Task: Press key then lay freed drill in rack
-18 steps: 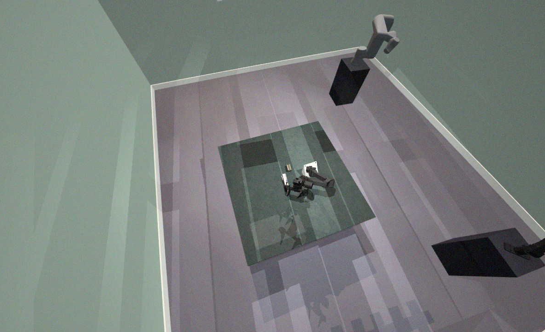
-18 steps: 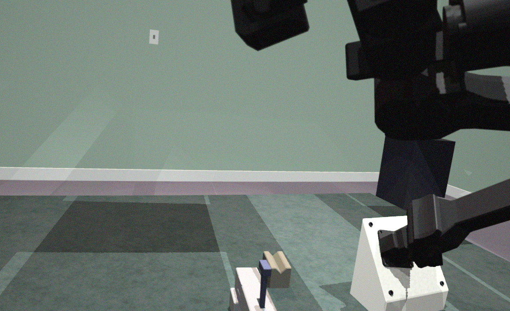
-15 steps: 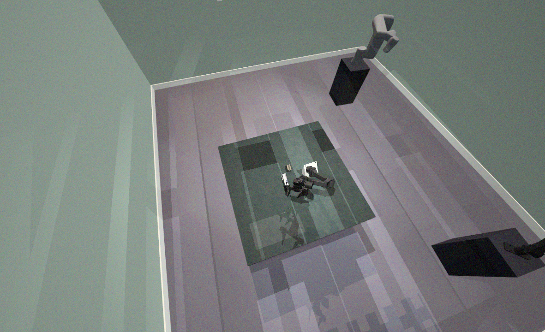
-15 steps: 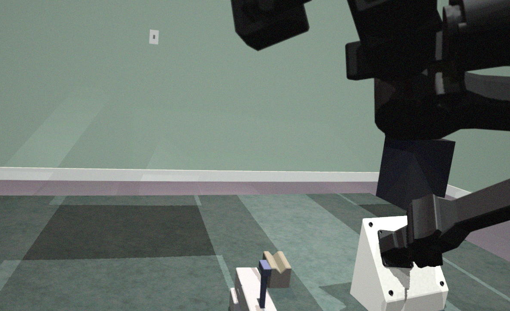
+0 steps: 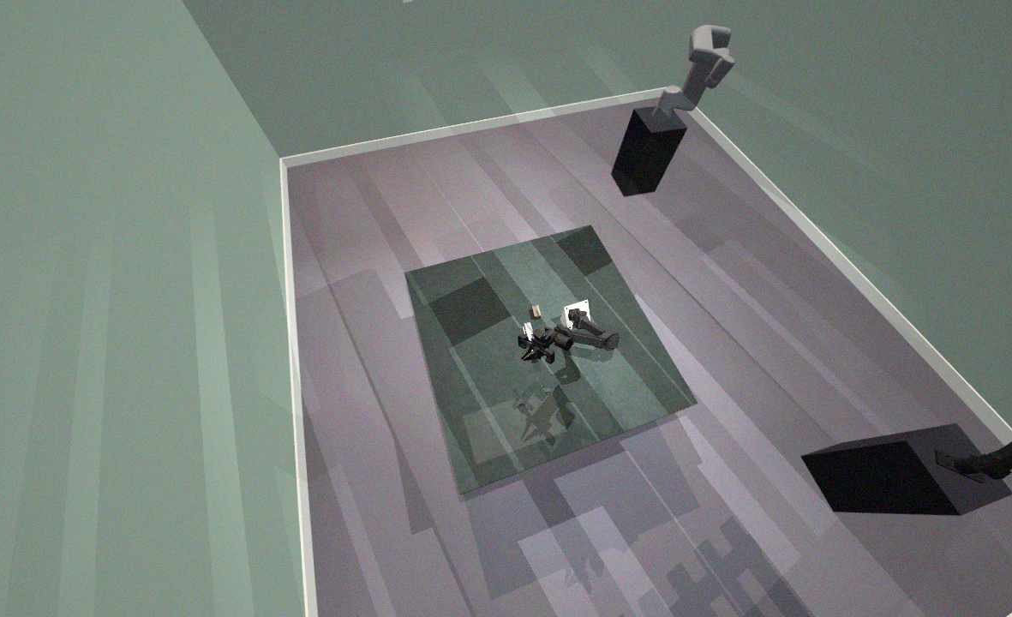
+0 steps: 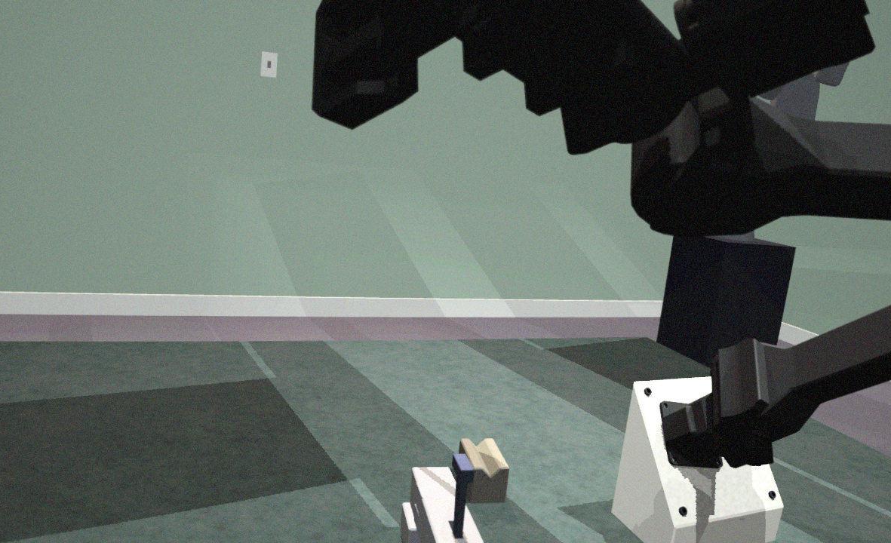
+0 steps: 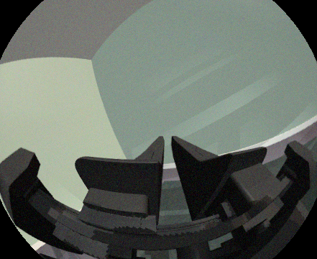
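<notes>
My gripper tip is 140 mm past the blue key, 220 mm to the left of it and 340 mm above it. The rest, counted from my gripper tip: drill (140 mm behind, 260 mm to the right, 390 mm below); grey housing (140 mm behind, 240 mm to the right, 400 mm below).
</notes>
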